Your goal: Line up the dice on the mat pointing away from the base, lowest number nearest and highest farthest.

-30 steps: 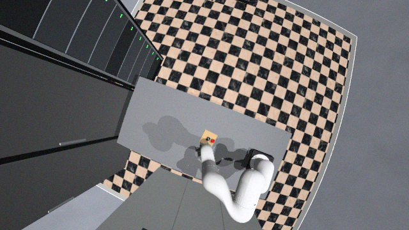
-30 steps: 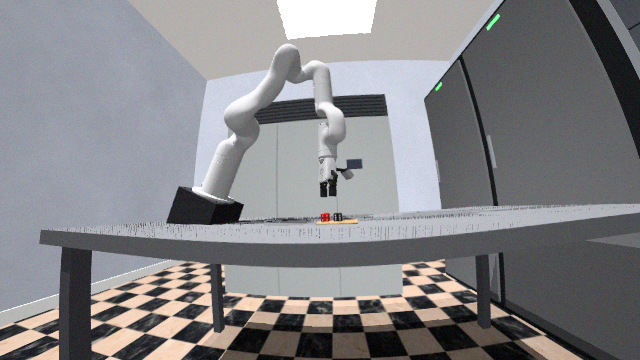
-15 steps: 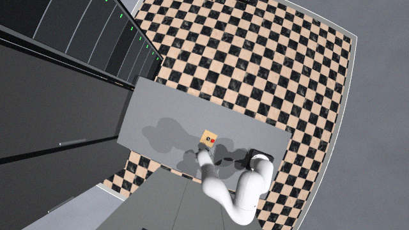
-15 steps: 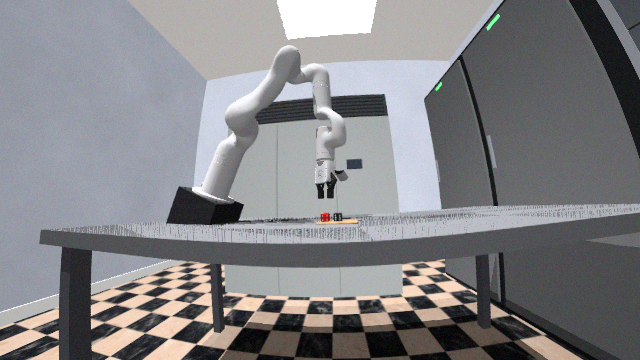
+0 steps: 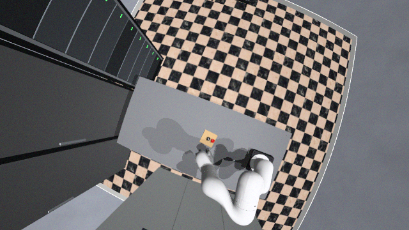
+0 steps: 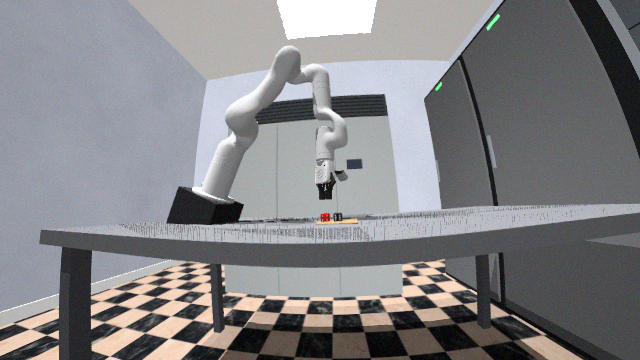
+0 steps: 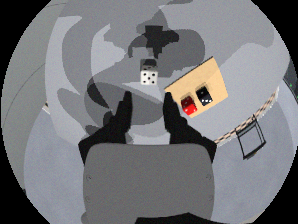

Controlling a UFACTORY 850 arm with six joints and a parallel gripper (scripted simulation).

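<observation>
The white die lies 100 mm below my hand. From my hand the other things lie so: tan mat 50 mm ahead, 130 mm to the right, 110 mm below; red die 130 mm to the right, 90 mm below; black die 40 mm ahead, 130 mm to the right, 90 mm below.
</observation>
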